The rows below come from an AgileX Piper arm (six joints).
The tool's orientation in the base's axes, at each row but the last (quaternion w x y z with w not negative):
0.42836 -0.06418 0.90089 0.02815
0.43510 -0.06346 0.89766 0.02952
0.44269 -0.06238 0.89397 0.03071
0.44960 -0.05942 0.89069 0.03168
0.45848 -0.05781 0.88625 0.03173
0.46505 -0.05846 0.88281 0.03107
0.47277 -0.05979 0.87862 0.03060
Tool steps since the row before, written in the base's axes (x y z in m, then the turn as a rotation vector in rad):
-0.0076 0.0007 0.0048 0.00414 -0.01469 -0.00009
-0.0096 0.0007 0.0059 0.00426 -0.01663 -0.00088
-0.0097 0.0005 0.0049 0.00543 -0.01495 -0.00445
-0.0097 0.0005 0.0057 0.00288 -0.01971 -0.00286
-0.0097 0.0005 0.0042 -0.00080 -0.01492 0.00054
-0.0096 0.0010 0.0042 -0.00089 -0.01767 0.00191
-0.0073 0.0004 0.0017 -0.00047 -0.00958 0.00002
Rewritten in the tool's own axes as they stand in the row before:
0.0010 0.0017 -0.0088 -0.00117 -0.01512 0.00168
0.0012 0.0020 -0.0110 -0.00045 -0.01706 0.00206
0.0019 0.0018 -0.0106 0.00154 -0.01556 0.00533
0.0011 0.0018 -0.0111 0.00213 -0.01993 0.00183
0.0021 0.0018 -0.0102 0.00111 -0.01468 -0.00259
0.0018 0.0023 -0.0101 0.00024 -0.01740 -0.00374
0.0025 0.0014 -0.0069 0.00097 -0.00943 -0.00146

